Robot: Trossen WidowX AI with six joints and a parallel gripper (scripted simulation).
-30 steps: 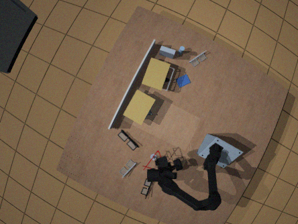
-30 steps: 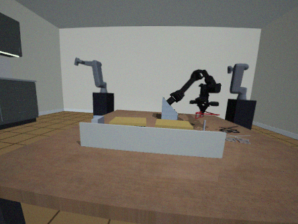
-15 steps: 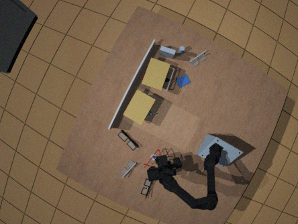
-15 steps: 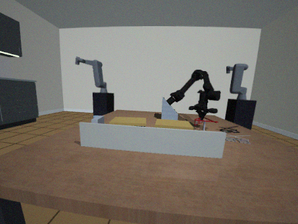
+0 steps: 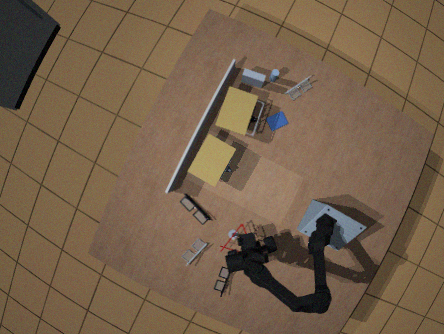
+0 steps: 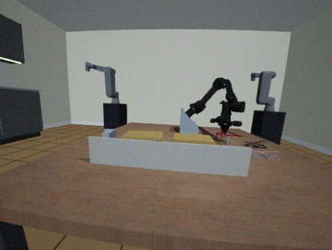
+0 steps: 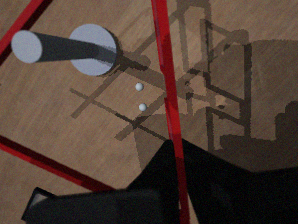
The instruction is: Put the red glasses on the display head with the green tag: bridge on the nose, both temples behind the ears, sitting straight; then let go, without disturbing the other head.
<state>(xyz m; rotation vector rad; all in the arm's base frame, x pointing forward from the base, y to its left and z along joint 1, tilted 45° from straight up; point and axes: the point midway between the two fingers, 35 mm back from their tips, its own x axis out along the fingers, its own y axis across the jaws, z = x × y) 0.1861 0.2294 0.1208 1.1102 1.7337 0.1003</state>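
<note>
My gripper tip is now 80 mm short of the small post and 40 mm above it. Round my gripper tip: grey box 600 mm to the right, 350 mm ahead, 10 mm below; long white panel 430 mm ahead, 320 mm to the right, 10 mm below; blue square 500 mm to the right, 170 mm ahead, 60 mm below.
</note>
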